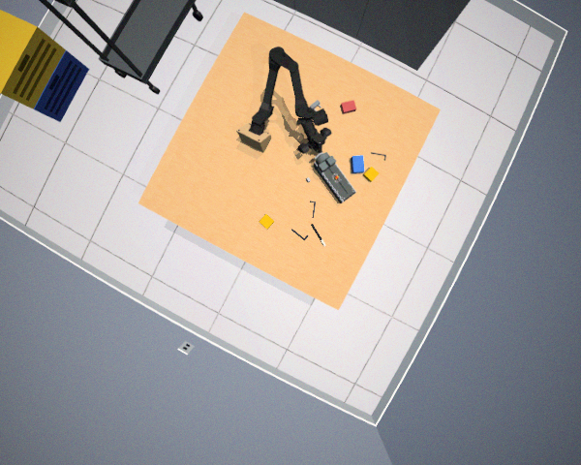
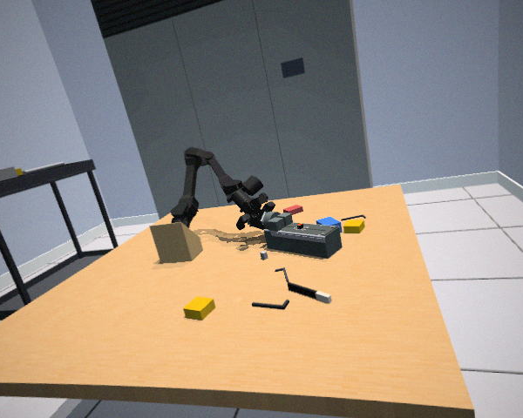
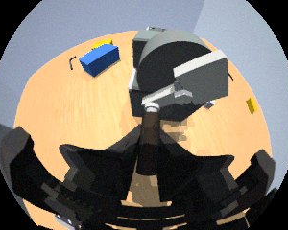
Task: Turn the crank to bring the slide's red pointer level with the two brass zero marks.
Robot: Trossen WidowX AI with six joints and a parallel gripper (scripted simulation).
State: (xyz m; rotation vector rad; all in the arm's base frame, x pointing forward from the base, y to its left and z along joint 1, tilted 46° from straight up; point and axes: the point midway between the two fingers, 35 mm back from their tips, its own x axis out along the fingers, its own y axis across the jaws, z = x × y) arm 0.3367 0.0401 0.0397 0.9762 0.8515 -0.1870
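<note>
Now: the dark crank handle 20 mm behind my gripper tip, 10 mm to the left of it and 30 mm above it. Round my gripper tip: small grey cube: 150 mm to the right, 30 mm below; blue block: 210 mm ahead, 30 mm to the left, 20 mm below; red pointer: 130 mm ahead, 100 mm to the right, 40 mm above.
</note>
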